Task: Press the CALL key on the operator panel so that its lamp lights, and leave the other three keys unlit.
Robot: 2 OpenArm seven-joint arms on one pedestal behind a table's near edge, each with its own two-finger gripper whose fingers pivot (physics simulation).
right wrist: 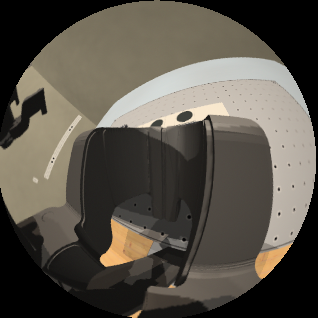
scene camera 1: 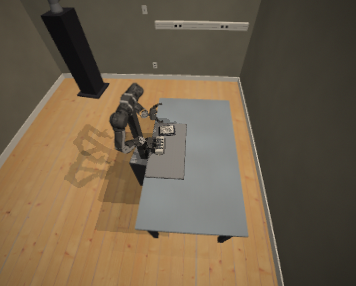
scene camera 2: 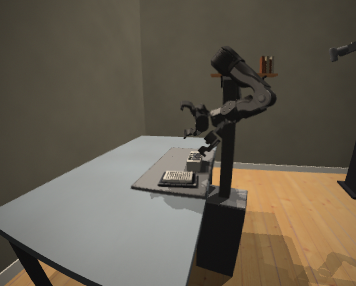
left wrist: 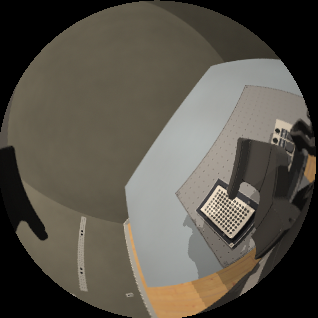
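Note:
The operator panel (scene camera 1: 160, 145) (scene camera 2: 194, 163) is a pale box with dark keys near the table's near edge. Part of it shows in the left wrist view (left wrist: 280, 125) and the right wrist view (right wrist: 218, 109). Two round lamps show dark in each wrist view; the other lamps are hidden or too small to judge. The key labels are unreadable, so I cannot tell which is CALL. My right gripper (scene camera 2: 201, 152) (right wrist: 165, 218) is shut and empty, its tips low at the panel's near side; contact is unclear. My left gripper (scene camera 1: 159, 113) (scene camera 2: 185, 121) (left wrist: 138, 215) is open and empty, raised above the table.
A pale plate with many holes (scene camera 1: 167, 130) (scene camera 2: 179, 175) (left wrist: 227, 212) sits in a dark holder beside the panel. Both stand on a grey perforated board (scene camera 1: 170, 167) (scene camera 2: 152, 180) (left wrist: 212, 165) on the blue-grey table (scene camera 1: 215, 200) (scene camera 2: 100, 225). The pedestal (scene camera 2: 226, 150) stands behind the near edge.

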